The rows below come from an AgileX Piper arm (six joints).
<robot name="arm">
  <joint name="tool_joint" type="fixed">
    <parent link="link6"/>
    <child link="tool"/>
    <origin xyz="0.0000 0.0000 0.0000"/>
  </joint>
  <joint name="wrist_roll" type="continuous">
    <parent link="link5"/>
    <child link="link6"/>
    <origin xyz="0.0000 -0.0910 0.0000" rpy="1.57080 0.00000 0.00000"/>
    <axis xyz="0 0 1"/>
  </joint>
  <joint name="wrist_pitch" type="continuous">
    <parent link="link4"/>
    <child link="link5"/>
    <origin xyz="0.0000 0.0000 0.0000" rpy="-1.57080 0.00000 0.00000"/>
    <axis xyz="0 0 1"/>
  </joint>
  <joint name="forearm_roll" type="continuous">
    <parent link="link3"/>
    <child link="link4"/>
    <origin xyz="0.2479 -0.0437 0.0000" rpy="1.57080 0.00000 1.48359"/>
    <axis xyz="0 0 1"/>
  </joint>
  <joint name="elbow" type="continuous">
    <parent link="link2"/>
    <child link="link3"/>
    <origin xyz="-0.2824 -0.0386 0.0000"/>
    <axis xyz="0 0 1"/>
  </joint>
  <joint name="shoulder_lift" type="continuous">
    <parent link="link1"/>
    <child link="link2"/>
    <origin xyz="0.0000 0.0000 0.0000" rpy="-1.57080 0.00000 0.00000"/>
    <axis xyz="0 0 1"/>
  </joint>
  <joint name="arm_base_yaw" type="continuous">
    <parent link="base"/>
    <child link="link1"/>
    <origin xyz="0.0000 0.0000 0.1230"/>
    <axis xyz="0 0 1"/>
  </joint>
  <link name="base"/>
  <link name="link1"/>
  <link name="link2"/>
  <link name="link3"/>
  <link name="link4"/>
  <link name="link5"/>
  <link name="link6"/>
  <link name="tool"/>
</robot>
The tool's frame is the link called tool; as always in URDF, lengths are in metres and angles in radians. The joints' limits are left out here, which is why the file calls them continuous.
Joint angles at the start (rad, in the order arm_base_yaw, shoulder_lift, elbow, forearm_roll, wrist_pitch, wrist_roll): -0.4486, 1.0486, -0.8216, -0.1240, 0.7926, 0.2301
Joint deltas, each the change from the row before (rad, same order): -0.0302, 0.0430, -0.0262, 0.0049, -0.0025, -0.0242; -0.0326, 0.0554, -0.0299, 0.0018, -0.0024, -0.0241; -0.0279, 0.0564, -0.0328, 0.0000, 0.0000, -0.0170; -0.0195, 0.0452, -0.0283, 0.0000, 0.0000, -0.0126; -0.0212, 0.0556, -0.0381, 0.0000, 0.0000, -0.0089; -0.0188, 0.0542, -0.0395, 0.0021, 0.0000, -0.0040; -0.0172, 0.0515, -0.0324, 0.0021, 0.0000, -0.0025; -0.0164, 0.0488, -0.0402, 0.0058, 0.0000, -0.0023; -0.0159, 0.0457, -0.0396, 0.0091, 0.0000, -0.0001; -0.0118, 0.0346, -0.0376, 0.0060, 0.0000, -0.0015; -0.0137, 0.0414, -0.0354, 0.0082, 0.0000, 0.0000; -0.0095, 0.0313, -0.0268, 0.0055, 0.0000, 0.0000
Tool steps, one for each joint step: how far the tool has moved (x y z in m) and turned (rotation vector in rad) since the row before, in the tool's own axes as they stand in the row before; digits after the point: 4 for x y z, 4 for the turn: -0.0082, -0.0043, 0.0069, 0.0163, 0.0146, 0.0020; -0.0091, -0.0052, 0.0101, 0.0201, 0.0233, 0.0016; -0.0094, -0.0048, 0.0102, 0.0178, 0.0239, 0.0041; -0.0079, -0.0035, 0.0082, 0.0119, 0.0174, 0.0023; -0.0102, -0.0040, 0.0099, 0.0124, 0.0182, 0.0076; -0.0103, -0.0036, 0.0097, 0.0091, 0.0156, 0.0124; -0.0082, -0.0034, 0.0107, 0.0082, 0.0199, 0.0123; -0.0100, -0.0033, 0.0087, 0.0044, 0.0098, 0.0154; -0.0096, -0.0032, 0.0083, 0.0017, 0.0075, 0.0198; -0.0091, -0.0025, 0.0051, 0.0013, -0.0021, 0.0133; -0.0081, -0.0029, 0.0083, 0.0012, 0.0070, 0.0174; -0.0060, -0.0021, 0.0064, 0.0010, 0.0051, 0.0120
